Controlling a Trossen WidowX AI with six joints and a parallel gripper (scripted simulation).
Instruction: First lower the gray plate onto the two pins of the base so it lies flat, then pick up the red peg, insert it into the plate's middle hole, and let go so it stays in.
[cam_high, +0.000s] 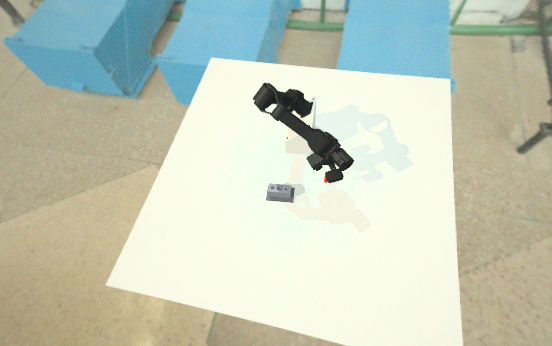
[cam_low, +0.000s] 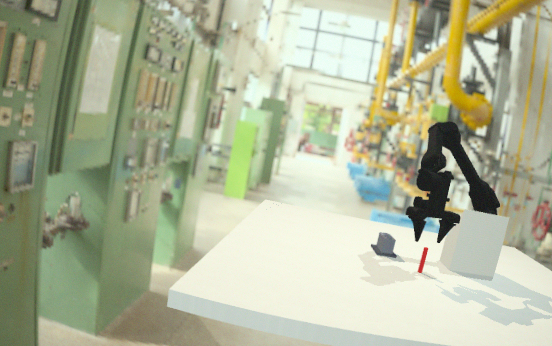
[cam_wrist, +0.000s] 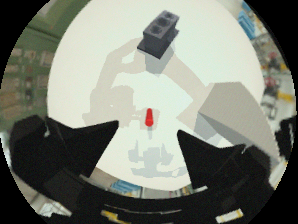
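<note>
Right now my gripper tip is 6 cm above the red peg. From my gripper tip the other things lie so: dark base: 10 cm ahead, 18 cm to the right, 9 cm below; gray plate: 10 cm ahead, 18 cm to the right, 5 cm below.
</note>
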